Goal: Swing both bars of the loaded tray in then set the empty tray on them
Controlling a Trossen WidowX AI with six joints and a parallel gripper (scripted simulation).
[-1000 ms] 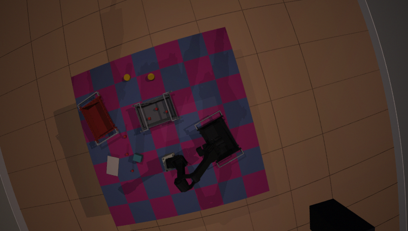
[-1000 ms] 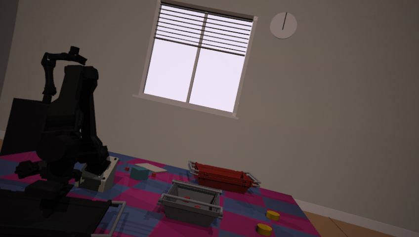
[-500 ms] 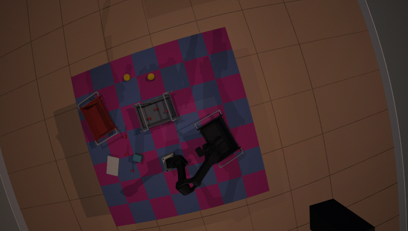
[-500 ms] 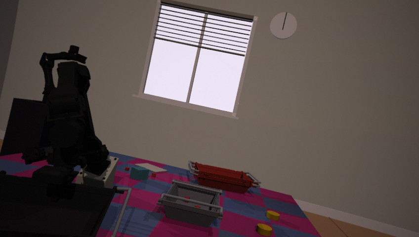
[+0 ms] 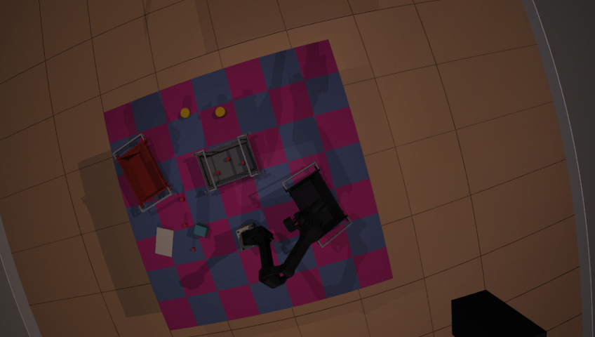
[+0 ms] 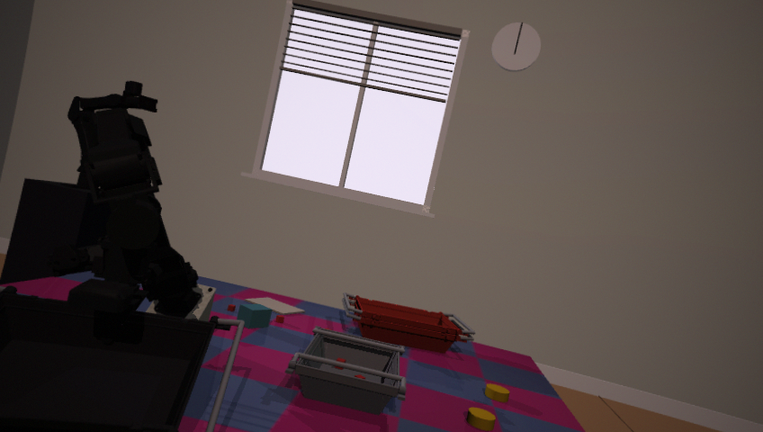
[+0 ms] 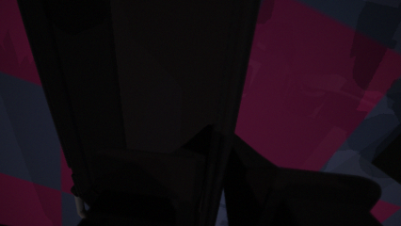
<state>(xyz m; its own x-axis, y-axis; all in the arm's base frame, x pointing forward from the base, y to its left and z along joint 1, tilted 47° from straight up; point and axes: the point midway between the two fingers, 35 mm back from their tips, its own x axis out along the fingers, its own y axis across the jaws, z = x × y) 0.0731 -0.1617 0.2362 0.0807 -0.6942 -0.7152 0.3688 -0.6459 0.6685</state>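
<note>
The dark tray lies 30 mm ahead of my gripper tip, 80 mm to the right of it and 10 mm below it. Round my gripper tip: teal cube: 20 mm behind, 530 mm to the left, 60 mm below; then white plate: 60 mm behind, 760 mm to the left, 80 mm below.
</note>
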